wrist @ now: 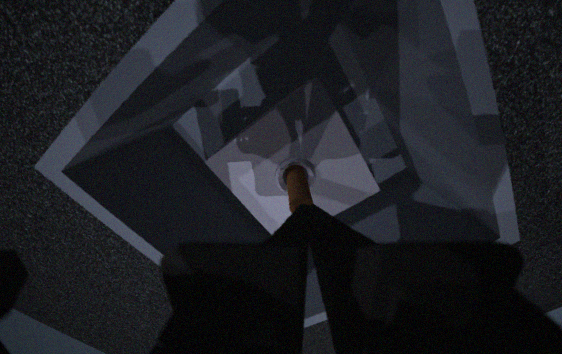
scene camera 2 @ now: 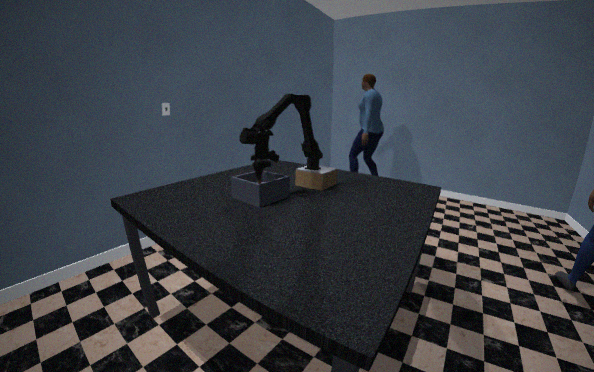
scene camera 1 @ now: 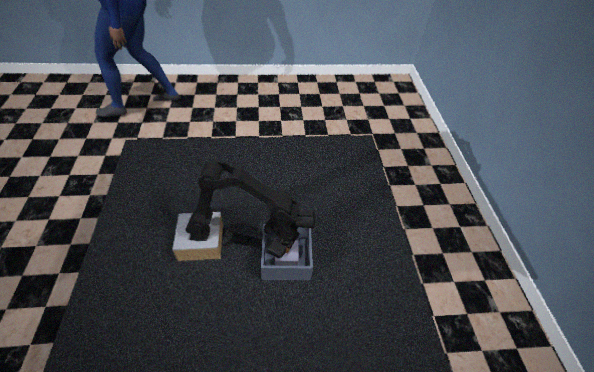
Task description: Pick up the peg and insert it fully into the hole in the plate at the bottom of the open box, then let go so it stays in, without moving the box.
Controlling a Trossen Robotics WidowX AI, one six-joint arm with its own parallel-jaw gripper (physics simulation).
I see my gripper (scene camera 1: 289,247), a grey-blue box (scene camera 1: 269,271), a pale square plate (wrist: 305,129) and an orange-brown peg (wrist: 299,193).
My gripper is seen too in the wrist view (wrist: 306,211).
